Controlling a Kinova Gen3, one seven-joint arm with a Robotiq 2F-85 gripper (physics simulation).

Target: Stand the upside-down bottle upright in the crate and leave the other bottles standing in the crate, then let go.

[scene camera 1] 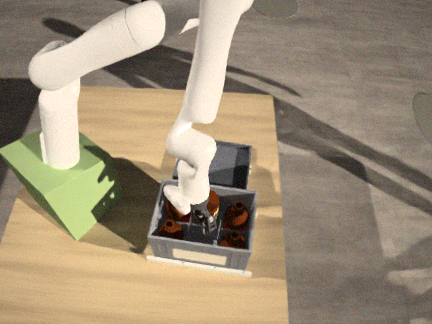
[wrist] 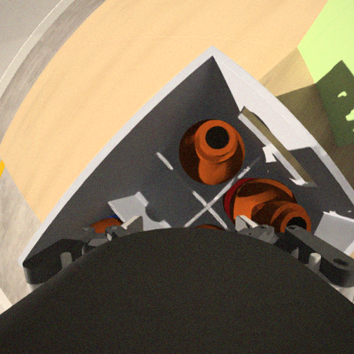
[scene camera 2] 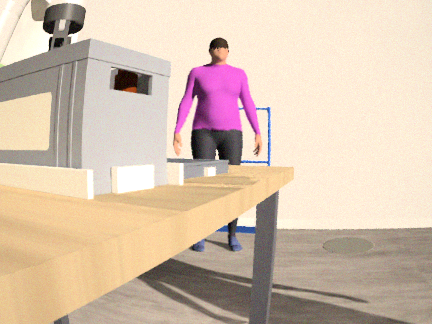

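Where they show: gripper, between the fingertips: (scene camera 1: 196, 220); arm's base, origin of its link: (scene camera 1: 62, 157).
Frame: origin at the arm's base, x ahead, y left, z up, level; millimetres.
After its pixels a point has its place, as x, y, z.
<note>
The grey crate (scene camera 1: 237, 257) @(486, -224, -132) (scene camera 2: 125, 125) @(530, -148, -180) (wrist: 212, 51) stands on the table. The upside-down brown bottle (scene camera 1: 214, 199) @(423, -67, -95) is in its back middle compartment, partly hidden by my gripper; a sliver of the bottle (wrist: 210, 227) shows in the wrist view. Upright bottles stand at back left (scene camera 1: 173, 212) @(306, -86, -143) (wrist: 262, 197), front left (scene camera 1: 171, 229) @(308, -158, -101) (wrist: 212, 155), back right (scene camera 1: 237, 216) @(491, -101, -132) and front right (scene camera 1: 233, 240) @(474, -188, -100) (wrist: 103, 225). The front middle compartment is empty. My gripper (scene camera 1: 210, 227) (wrist: 188, 226) is open and empty, low over the crate's middle; its fingertips are hidden behind the rim in scene view 2.
A shallow dark grey tray (scene camera 1: 230, 162) @(487, 170, -252) (scene camera 2: 200, 167) @(545, 109, -242) lies behind the crate. White strips (scene camera 1: 200, 266) @(387, -219, -229) (scene camera 2: 45, 180) @(461, -233, -243) line the crate's foot. The arm's green base (scene camera 1: 55, 190) @(14, -115, 18) stands at left. A person in a magenta top (scene camera 2: 218, 97) stands beyond the table.
</note>
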